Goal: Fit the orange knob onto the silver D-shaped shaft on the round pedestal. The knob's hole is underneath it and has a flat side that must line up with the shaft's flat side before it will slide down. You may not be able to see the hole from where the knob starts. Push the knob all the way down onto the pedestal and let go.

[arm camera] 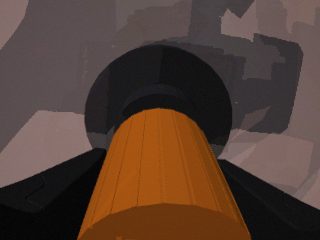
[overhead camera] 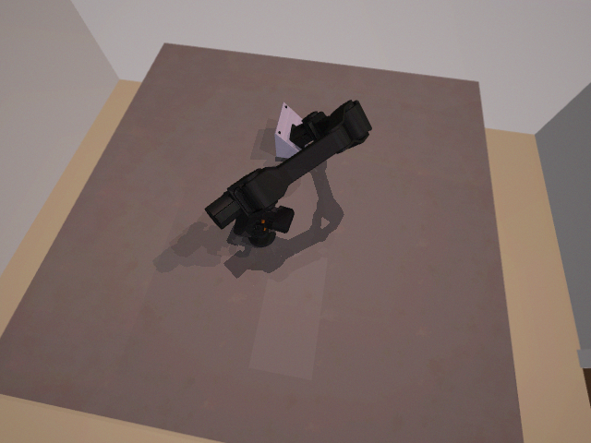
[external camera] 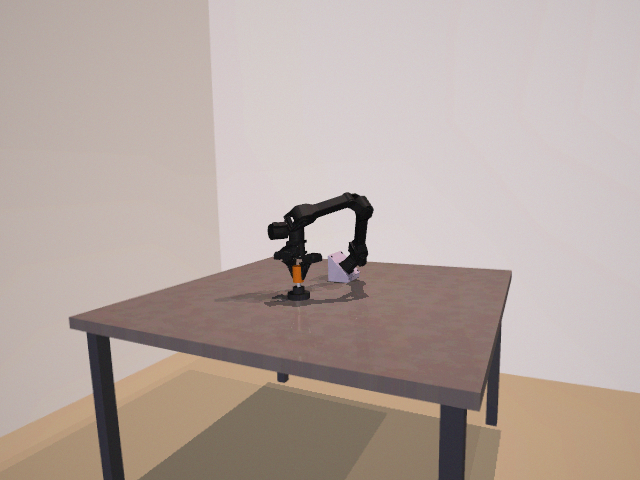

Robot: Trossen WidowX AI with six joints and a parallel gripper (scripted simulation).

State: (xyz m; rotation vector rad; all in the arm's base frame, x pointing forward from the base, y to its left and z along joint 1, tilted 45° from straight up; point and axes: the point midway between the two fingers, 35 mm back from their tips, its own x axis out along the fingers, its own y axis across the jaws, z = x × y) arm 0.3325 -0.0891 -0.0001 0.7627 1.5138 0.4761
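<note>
The orange knob is 30 mm above my gripper tip. Round my gripper tip: black round pedestal: 40 mm below.
</note>
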